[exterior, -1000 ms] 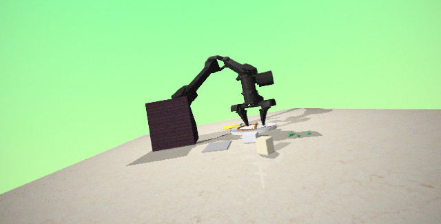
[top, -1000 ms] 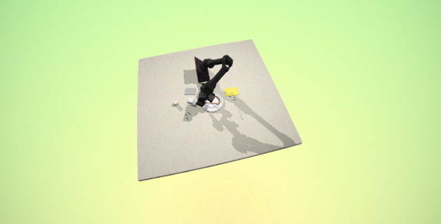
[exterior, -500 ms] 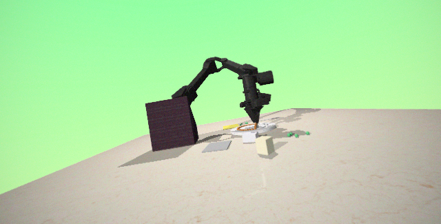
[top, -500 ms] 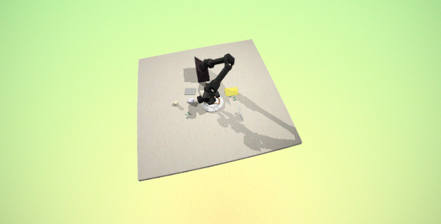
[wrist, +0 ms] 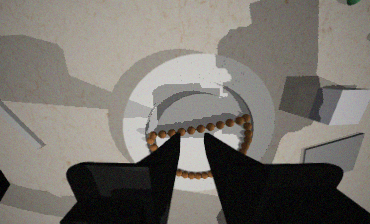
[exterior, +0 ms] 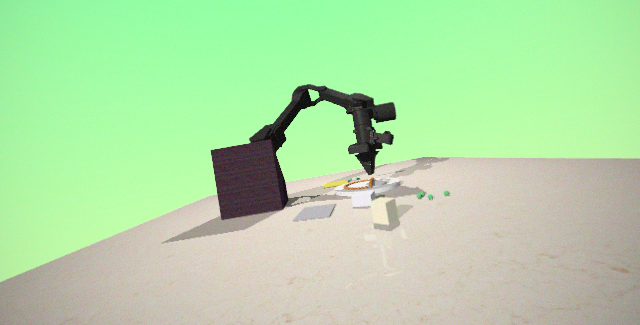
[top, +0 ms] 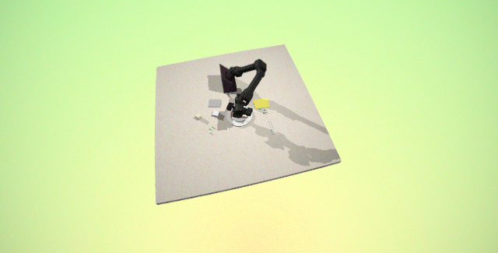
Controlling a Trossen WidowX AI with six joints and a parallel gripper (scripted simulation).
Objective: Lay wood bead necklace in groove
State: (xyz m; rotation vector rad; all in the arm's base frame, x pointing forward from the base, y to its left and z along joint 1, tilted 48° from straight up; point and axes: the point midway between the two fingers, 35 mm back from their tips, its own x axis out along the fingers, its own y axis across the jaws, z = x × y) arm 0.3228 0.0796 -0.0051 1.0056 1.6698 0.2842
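My gripper tip is 3 cm above the round white bead board and 2 cm past it. From my gripper tip the other things lie so: thin white strip (22 cm to the left, 13 cm ahead, 4 cm below); yellow card (19 cm to the left, 11 cm behind, 4 cm below); grey flat plate (19 cm to the right, 18 cm behind, 4 cm below).
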